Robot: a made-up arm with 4 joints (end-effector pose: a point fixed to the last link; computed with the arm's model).
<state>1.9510 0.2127 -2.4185 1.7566</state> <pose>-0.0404 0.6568 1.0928 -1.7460 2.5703 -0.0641</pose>
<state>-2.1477 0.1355 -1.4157 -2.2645</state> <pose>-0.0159 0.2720 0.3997 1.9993 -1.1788 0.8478</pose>
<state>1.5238 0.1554 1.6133 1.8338</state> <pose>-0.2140 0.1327 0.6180 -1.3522 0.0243 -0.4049</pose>
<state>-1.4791 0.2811 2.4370 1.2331</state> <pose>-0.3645 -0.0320 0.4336 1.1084 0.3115 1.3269</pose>
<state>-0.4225 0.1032 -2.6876 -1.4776</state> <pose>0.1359 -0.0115 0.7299 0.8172 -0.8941 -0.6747</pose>
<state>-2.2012 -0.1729 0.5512 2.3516</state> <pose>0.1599 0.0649 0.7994 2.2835 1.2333 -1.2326</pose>
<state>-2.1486 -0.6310 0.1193 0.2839</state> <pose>-0.2850 0.0514 0.6858 2.5786 -0.5484 1.0924</pose>
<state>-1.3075 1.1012 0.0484 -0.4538</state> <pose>0.0999 0.0600 0.6823 2.1101 0.2704 -0.1743</pose>
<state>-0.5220 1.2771 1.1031 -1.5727</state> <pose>-0.0938 -0.1784 0.6513 1.2499 0.6995 1.7994</pose>
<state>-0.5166 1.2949 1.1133 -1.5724</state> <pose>-0.0954 -0.1788 0.6534 1.2564 0.7016 1.7891</pose>
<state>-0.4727 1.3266 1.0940 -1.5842</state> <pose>-0.0976 -0.1782 0.6676 1.2435 0.7155 1.7284</pose>
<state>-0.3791 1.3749 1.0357 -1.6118</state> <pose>-0.1005 -0.1750 0.6969 1.1978 0.7401 1.6048</pose>
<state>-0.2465 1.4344 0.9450 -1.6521</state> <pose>-0.1038 -0.1666 0.7370 1.1128 0.7639 1.4370</pose>
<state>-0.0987 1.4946 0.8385 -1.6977</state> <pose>-0.1071 -0.1527 0.7796 0.9968 0.7770 1.2594</pose>
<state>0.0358 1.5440 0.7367 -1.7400</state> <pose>-0.1100 -0.1360 0.8162 0.8743 0.7780 1.1072</pose>
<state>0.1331 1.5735 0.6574 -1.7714</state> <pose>-0.1119 -0.1217 0.8413 0.7755 0.7734 1.0033</pose>
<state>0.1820 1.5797 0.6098 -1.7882</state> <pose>-0.1121 -0.1141 0.8533 0.7196 0.7703 0.9547</pose>
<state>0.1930 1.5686 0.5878 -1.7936</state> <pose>-0.1110 -0.1127 0.8557 0.7008 0.7708 0.9470</pose>
